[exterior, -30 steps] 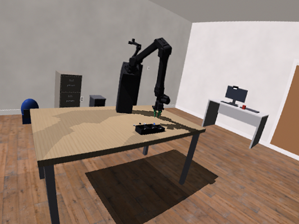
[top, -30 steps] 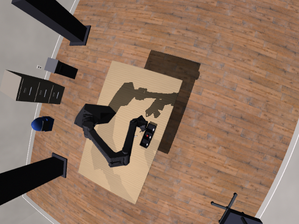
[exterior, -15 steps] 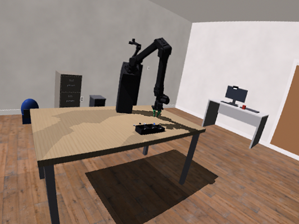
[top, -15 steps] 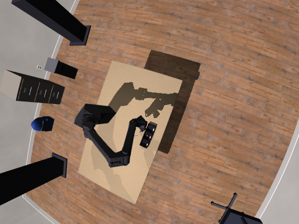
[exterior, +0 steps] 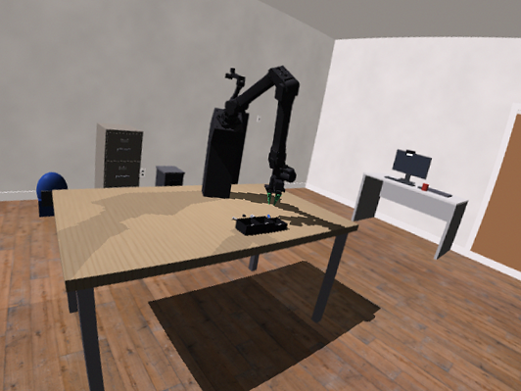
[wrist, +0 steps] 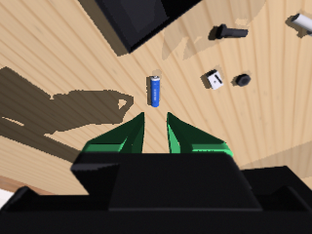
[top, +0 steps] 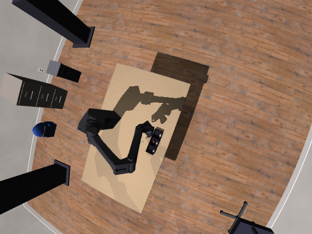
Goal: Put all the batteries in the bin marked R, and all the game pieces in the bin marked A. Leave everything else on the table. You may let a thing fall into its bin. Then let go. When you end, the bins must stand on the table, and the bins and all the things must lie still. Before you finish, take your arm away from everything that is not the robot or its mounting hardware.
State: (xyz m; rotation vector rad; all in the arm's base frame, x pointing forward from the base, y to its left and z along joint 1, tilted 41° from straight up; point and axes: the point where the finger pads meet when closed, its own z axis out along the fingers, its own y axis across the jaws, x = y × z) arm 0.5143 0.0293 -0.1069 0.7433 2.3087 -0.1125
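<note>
Now: the blue battery 8 cm below my hand. Also, from my hand: black nut-like piece 8 cm behind, 11 cm to the right, 8 cm below; black bolt 12 cm to the right, 8 cm below; pale piece 4 cm behind, 8 cm to the right, 8 cm below.
</note>
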